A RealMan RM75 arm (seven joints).
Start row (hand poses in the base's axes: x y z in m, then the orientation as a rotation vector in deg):
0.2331, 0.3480, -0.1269, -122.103, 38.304, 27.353
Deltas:
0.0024, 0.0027, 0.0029, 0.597, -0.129, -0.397
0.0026, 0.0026, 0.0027, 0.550, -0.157, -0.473
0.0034, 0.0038, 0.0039, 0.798, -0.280, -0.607
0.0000, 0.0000, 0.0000, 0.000, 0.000, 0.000
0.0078, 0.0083, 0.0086, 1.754, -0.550, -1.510
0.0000, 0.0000, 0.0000, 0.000, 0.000, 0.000
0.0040, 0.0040, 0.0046, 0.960, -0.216, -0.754
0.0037, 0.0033, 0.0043, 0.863, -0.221, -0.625
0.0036, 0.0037, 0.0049, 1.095, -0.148, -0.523
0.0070, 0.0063, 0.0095, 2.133, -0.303, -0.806
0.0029, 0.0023, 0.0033, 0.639, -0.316, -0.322
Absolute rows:
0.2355, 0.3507, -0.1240, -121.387, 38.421, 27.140
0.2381, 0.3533, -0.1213, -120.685, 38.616, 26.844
0.2415, 0.3571, -0.1174, -119.706, 38.785, 26.403
0.2415, 0.3571, -0.1174, -119.706, 38.785, 26.403
0.2493, 0.3654, -0.1088, -117.469, 39.358, 25.410
0.2493, 0.3654, -0.1088, -117.469, 39.358, 25.410
0.2533, 0.3694, -0.1042, -116.266, 39.642, 25.000
0.2570, 0.3727, -0.0999, -115.209, 39.824, 24.635
0.2606, 0.3764, -0.0950, -113.971, 39.868, 24.468
0.2676, 0.3827, -0.0855, -111.652, 39.731, 24.253
0.2705, 0.3850, -0.0822, -110.944, 39.620, 23.914

